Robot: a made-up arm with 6 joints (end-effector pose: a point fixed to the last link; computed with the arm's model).
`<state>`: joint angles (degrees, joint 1 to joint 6).
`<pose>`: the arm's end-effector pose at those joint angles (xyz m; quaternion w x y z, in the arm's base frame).
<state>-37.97 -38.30 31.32 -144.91 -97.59 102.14</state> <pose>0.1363 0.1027 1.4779 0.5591 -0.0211 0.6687 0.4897</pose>
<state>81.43 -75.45 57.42 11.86 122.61 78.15</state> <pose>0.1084 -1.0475 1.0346 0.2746 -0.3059 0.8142 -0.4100</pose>
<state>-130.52 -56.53 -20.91 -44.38 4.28 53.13</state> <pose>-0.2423 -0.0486 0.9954 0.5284 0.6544 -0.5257 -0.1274</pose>
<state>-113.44 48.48 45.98 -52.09 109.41 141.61</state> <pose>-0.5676 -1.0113 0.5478 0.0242 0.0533 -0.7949 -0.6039</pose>
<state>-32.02 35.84 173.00 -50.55 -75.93 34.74</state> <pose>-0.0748 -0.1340 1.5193 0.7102 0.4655 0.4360 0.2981</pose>
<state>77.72 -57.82 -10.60 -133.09 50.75 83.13</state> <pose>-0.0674 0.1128 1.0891 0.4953 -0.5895 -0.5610 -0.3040</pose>
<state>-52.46 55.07 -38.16 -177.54 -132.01 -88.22</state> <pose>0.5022 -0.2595 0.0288 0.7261 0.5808 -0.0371 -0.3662</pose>
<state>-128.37 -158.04 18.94 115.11 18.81 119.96</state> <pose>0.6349 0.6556 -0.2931 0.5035 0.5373 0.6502 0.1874</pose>
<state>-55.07 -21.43 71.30 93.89 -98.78 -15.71</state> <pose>-0.2691 0.3146 1.6651 0.1809 0.6549 -0.7269 0.1000</pose>
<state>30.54 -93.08 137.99 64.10 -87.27 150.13</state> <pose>-0.6551 -0.5999 -0.2756 0.3464 0.9173 -0.1875 0.0588</pose>
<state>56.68 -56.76 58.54 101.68 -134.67 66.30</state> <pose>-0.4717 -0.8332 1.2727 0.0859 0.8443 0.4635 -0.2550</pose>
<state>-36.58 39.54 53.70 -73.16 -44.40 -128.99</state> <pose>0.9024 -0.7670 0.7537 0.8760 -0.0144 0.2731 -0.3973</pose>
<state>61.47 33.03 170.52 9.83 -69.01 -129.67</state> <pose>0.1907 -0.3007 1.3666 0.8487 0.1110 -0.3664 -0.3648</pose>
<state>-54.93 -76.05 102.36 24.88 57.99 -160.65</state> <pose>-0.8998 0.8580 0.4909 0.4311 -0.0813 0.8977 -0.0402</pose>
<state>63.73 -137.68 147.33 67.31 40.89 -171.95</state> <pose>0.1352 -0.0960 -0.6705 0.6787 -0.5545 -0.2217 0.4275</pose>
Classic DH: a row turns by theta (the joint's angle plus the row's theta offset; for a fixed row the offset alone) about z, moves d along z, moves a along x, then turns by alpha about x. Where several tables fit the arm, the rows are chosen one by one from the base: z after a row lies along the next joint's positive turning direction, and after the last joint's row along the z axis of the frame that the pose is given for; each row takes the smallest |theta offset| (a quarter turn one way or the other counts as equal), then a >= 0, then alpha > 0; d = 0 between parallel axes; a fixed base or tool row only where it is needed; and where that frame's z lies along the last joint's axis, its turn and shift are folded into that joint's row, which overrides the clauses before.
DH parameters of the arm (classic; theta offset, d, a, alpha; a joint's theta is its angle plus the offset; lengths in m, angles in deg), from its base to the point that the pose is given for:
base (fixed): -43.93 0 0.034 0
joint 1: 43.93 0.3922 0.0201 -90
joint 2: -89.64 0 0.5918 180
joint 3: 0.36 0.0242 -0.0234 -90
joint 4: 0 -0.6906 -0.0216 90
joint 5: 0 0.234 0.0205 -90
joint 6: -88.28 -0.023 -0.0003 116.79
tool (fixed): -147.8 -0.0265 0 0

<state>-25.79 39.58 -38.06 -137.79 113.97 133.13</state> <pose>0.4390 -0.0622 0.1447 0.1860 -0.3235 0.2878 0.8820</pose>
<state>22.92 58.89 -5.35 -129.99 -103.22 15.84</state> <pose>0.6028 0.3879 -0.0364 0.9527 -0.0926 -0.2875 0.0343</pose>
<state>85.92 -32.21 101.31 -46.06 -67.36 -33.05</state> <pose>0.1616 -0.6781 1.5719 0.3784 0.2337 -0.7637 -0.4680</pose>
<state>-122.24 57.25 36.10 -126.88 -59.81 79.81</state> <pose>-0.4752 -1.0363 0.2825 0.1617 0.8339 -0.1640 0.5017</pose>
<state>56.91 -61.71 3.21 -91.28 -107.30 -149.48</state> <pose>0.0329 0.0144 1.1848 0.6174 -0.3264 -0.1540 0.6990</pose>
